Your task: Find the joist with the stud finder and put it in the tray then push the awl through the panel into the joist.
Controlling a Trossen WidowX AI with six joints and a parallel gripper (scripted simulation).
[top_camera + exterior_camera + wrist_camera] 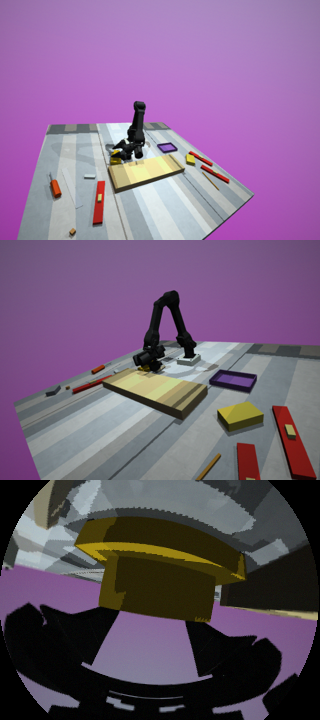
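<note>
Now: the yellow stud finder 30 mm ahead of my gripper tip, 20 mm to the left of it and 20 mm below it. Round my gripper tip: clear ruler 280 mm to the right, 100 mm ahead, 60 mm below; white block 180 mm to the right, 90 mm ahead, 60 mm below; awl 110 mm to the left, 50 mm below, 50 mm ahead.
</note>
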